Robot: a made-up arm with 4 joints.
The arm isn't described. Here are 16 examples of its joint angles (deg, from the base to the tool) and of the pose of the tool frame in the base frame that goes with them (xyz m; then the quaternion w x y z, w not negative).
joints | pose
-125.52 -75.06 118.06 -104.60 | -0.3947 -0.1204 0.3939 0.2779 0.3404 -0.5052 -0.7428
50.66 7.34 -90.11 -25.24 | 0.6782 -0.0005 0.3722 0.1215 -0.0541 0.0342 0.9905
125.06 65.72 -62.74 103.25 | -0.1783 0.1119 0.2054 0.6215 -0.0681 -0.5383 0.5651
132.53 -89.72 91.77 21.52 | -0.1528 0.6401 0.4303 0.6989 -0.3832 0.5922 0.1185
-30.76 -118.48 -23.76 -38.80 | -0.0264 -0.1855 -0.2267 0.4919 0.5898 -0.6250 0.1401
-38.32 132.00 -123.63 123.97 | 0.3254 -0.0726 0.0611 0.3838 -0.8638 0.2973 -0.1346
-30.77 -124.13 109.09 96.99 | 0.4129 -0.5736 -0.0230 0.2230 -0.0361 -0.8827 0.4120
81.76 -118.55 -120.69 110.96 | 0.2477 0.2500 -0.1592 0.3565 0.6953 0.5055 0.3659
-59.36 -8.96 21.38 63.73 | 0.2470 -0.1819 0.3550 0.3042 0.0761 0.0174 -0.9494
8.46 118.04 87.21 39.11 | 0.5949 0.0332 -0.2561 0.2656 -0.3296 -0.7915 -0.4409
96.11 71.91 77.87 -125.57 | -0.1320 0.1809 0.1223 0.2514 -0.5355 -0.2407 0.7694
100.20 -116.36 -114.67 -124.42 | 0.1485 0.6835 -0.0582 0.5187 -0.2983 0.7956 -0.0948
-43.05 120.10 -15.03 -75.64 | 0.2647 0.0549 0.2397 0.4568 -0.3405 0.7968 0.2015
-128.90 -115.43 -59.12 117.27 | -0.3940 0.0023 0.0249 0.0328 -0.6893 0.4894 0.5331
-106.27 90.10 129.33 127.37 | -0.0453 -0.5396 0.2126 0.7063 0.1806 0.6843 -0.0183
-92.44 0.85 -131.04 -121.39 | -0.1431 -0.6517 0.3167 0.1737 0.0074 0.0010 0.9848
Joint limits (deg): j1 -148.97..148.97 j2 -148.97..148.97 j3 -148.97..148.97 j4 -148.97..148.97
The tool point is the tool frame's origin. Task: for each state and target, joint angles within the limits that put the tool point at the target. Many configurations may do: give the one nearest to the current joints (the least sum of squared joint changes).
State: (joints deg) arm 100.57 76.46 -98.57 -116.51
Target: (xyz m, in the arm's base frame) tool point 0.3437 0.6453 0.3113
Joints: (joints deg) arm 59.12 66.62 -127.07 -87.31
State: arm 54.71 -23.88 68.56 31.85
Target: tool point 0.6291 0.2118 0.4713
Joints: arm 31.24 -60.57 112.07 3.35
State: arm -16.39 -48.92 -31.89 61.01
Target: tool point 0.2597 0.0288 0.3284
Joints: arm -9.76 -3.62 -0.58 82.27
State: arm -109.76 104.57 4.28 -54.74
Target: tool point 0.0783 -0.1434 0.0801
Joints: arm -130.16 129.31 7.30 -67.94
